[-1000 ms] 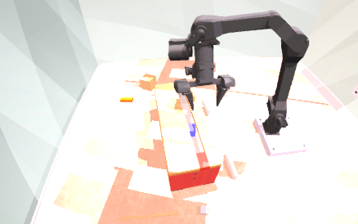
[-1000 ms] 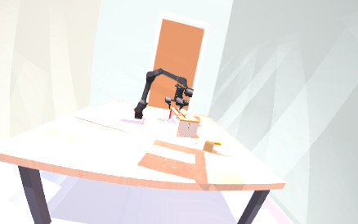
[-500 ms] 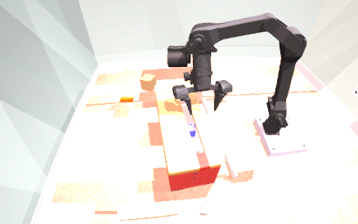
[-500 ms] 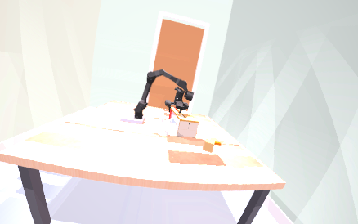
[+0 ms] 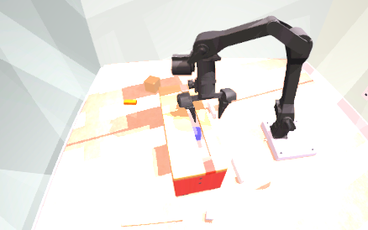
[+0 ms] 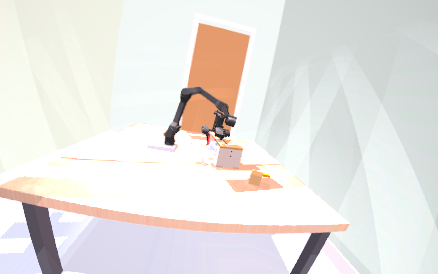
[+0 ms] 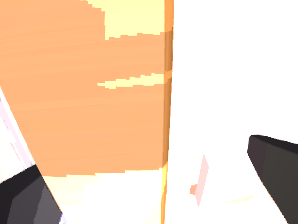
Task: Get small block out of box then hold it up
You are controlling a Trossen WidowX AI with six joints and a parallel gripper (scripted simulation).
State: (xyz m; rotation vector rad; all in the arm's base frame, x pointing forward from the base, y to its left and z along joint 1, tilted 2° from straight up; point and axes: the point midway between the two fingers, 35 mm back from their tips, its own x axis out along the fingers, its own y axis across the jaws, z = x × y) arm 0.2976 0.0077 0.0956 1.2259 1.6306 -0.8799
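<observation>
Now: the long box 3 cm ahead of my gripper tip, 2 cm to the left of it and 4 cm below it. From my gripper tip the other things lie so: orange piece: 34 cm ahead, 18 cm to the right, 9 cm below; blue block: 4 cm ahead, 5 cm to the left, 1 cm below; tan cube: 26 cm ahead, 30 cm to the right, 7 cm below.
</observation>
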